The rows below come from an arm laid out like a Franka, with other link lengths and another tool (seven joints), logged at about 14 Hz.
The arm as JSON. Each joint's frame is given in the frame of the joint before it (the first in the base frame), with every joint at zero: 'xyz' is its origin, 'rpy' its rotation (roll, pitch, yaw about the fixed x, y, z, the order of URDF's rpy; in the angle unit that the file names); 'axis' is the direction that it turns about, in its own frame. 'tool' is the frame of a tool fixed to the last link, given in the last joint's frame.
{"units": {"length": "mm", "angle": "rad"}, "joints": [
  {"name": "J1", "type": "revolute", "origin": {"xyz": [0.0, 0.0, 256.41], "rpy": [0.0, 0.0, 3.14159]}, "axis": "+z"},
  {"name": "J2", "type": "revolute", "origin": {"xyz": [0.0, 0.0, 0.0], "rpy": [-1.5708, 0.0, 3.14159]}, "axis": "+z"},
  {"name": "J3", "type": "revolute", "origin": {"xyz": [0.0, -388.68, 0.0], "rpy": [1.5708, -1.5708, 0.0]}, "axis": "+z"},
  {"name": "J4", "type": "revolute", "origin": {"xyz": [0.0, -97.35, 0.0], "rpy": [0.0, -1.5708, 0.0]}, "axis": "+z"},
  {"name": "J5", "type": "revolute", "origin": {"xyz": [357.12, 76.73, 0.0], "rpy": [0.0, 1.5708, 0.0]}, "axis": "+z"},
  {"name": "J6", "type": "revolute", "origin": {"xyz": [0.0, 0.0, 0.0], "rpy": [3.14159, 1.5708, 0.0]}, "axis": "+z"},
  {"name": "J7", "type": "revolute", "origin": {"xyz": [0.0, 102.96, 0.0], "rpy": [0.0, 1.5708, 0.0]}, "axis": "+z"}
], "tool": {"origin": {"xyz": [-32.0, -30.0, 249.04], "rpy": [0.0, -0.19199, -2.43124]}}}
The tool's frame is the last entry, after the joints.
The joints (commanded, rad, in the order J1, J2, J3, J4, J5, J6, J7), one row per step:
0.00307 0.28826 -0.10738 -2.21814 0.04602 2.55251 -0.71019
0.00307 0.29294 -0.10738 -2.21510 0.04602 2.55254 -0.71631
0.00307 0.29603 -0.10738 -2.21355 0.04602 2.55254 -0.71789
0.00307 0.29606 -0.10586 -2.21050 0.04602 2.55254 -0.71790
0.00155 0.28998 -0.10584 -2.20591 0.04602 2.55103 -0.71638
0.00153 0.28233 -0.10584 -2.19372 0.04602 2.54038 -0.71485
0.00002 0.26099 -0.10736 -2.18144 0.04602 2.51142 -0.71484
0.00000 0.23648 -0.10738 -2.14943 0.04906 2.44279 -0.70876
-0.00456 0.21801 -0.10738 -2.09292 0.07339 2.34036 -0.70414
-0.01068 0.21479 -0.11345 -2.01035 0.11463 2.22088 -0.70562
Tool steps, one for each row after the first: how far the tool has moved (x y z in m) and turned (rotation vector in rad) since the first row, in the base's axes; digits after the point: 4 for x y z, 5 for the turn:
0.0011 -0.0002 -0.0015 -0.00061 0.00169 0.00621
0.0015 -0.0002 -0.0027 -0.00084 0.00325 0.00783
0.0031 0.0006 -0.0016 -0.00071 0.00025 0.00939
0.0056 -0.0004 0.0035 -0.00090 -0.00891 0.00650
0.0098 -0.0005 0.0116 -0.00060 -0.01815 0.00530
0.0109 -0.0018 0.0258 0.00169 -0.02302 0.00266
0.0113 -0.0004 0.0453 0.01024 -0.01171 -0.00462
0.0120 0.0013 0.0677 0.03667 0.01267 -0.02773
0.0163 0.0018 0.0913 0.07778 0.04069 -0.05719

